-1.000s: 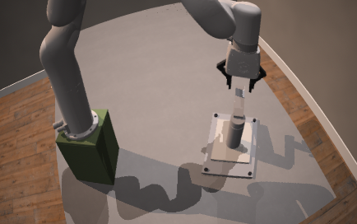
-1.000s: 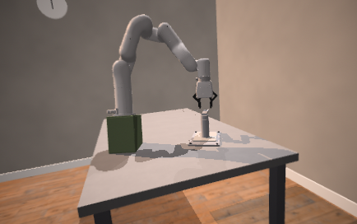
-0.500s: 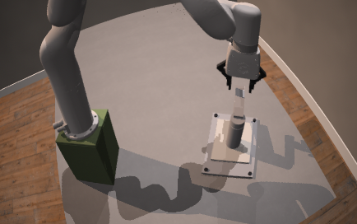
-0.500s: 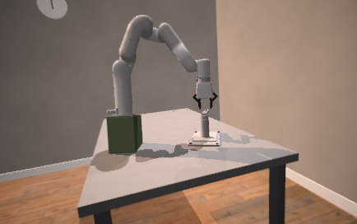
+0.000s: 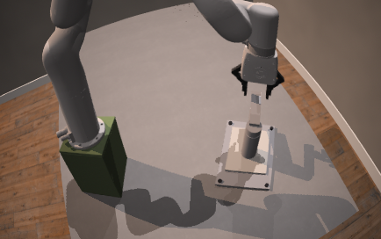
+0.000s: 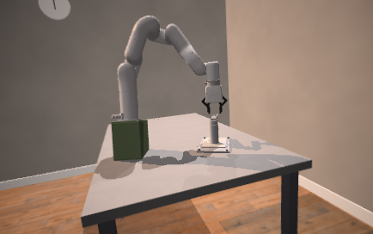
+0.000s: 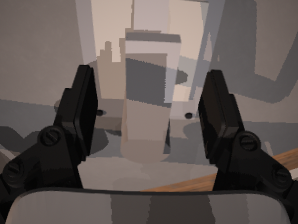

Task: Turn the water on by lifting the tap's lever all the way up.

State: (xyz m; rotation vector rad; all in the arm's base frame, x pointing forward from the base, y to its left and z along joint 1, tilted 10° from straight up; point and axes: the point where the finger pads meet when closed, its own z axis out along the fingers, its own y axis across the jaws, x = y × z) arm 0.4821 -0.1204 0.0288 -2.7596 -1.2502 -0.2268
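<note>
Right now my hand is 5 cm to the left of the tap lever, 4 cm past it and 4 cm above it.
</note>
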